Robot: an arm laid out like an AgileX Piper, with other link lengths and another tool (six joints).
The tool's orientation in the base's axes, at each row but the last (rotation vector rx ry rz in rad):
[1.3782 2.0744 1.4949]
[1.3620 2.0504 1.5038]
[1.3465 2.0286 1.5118]
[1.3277 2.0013 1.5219]
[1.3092 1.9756 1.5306]
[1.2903 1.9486 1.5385]
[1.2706 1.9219 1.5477]
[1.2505 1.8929 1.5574]
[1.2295 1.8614 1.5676]
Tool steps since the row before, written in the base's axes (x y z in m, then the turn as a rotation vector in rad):
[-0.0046 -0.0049 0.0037 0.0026 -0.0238 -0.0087]
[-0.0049 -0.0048 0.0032 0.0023 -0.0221 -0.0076]
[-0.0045 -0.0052 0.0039 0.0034 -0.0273 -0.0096]
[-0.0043 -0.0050 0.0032 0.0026 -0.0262 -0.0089]
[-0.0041 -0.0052 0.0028 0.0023 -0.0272 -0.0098]
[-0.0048 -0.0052 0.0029 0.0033 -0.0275 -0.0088]
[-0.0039 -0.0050 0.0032 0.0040 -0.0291 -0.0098]
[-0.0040 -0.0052 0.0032 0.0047 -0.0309 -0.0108]
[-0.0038 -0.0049 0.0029 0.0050 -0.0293 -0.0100]
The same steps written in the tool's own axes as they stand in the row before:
[-0.0003 0.0004 -0.0077 -0.0229 -0.0067 -0.0090]
[-0.0002 0.0000 -0.0076 -0.0210 -0.0058 -0.0086]
[-0.0006 0.0010 -0.0078 -0.0264 -0.0071 -0.0102]
[-0.0008 0.0006 -0.0073 -0.0249 -0.0069 -0.0104]
[-0.0013 0.0006 -0.0071 -0.0257 -0.0078 -0.0109]
[-0.0009 0.0005 -0.0076 -0.0263 -0.0065 -0.0107]
[-0.0012 0.0013 -0.0069 -0.0282 -0.0071 -0.0107]
[-0.0014 0.0015 -0.0070 -0.0302 -0.0077 -0.0109]
[-0.0014 0.0015 -0.0065 -0.0289 -0.0069 -0.0100]

